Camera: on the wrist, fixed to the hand. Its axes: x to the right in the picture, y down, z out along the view.
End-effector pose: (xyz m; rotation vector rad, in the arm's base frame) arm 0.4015 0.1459 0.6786 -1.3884 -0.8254 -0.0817
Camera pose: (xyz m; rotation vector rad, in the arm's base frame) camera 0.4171 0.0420 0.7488 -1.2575 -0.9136 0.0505
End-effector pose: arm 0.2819 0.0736 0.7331 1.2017 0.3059 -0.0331
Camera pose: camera 0.2536 0.1418 0.6305 1.3405 0.2128 -0.1335
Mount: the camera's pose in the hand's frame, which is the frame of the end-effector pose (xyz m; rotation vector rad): 0.0079 -0.0739 -0.1022 0.1488 -0.1129 -0.0095
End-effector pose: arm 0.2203 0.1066 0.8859 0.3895 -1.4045 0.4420
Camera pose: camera 0.3461 0.0959 0.8806 0.5489 -1.4829 0.5252
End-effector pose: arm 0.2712 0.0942 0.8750 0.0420 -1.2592 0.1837
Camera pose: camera 0.3817 0.0359 0.8561 0.1887 -1.3557 0.2697
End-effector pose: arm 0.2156 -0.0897 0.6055 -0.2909 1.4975 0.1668
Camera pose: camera 0.1397 -0.1906 0.5992 -0.1662 1.3883 0.0626
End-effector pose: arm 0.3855 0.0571 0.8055 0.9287 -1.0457 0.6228
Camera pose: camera 0.4936 0.1103 0.7674 1.1086 -1.1057 0.6529
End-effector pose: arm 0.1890 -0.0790 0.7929 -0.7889 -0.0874 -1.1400
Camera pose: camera 0.0980 -0.1601 0.7597 -0.7203 -0.2676 -1.0843
